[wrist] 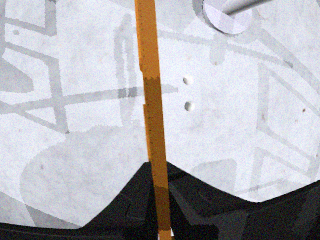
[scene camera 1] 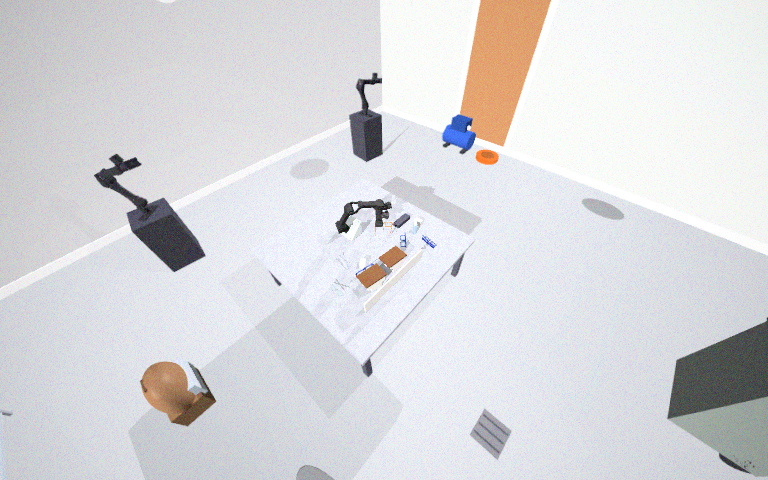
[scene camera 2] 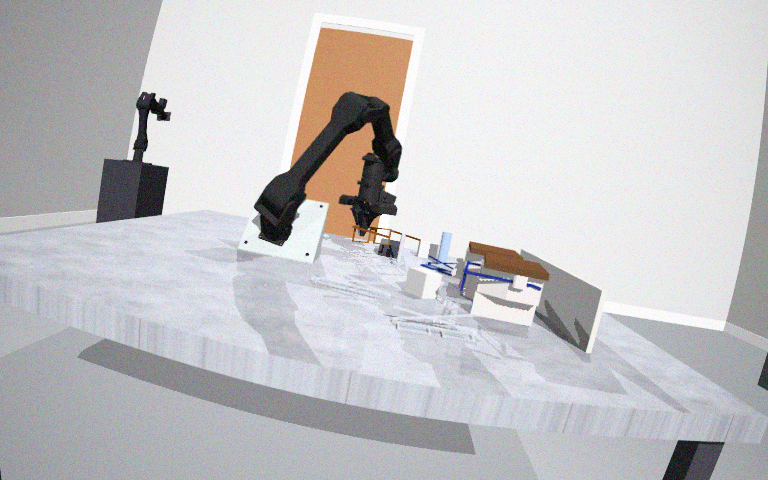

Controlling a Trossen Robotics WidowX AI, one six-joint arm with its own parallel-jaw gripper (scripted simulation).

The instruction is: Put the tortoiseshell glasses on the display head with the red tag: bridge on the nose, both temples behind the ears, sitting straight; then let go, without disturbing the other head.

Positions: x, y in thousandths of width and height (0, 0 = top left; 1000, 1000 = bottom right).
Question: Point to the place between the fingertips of my gripper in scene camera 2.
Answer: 471, 493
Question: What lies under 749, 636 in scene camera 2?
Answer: A white panel.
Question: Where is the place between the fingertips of my gripper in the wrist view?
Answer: At 486, 706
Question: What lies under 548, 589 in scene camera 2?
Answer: A white box.
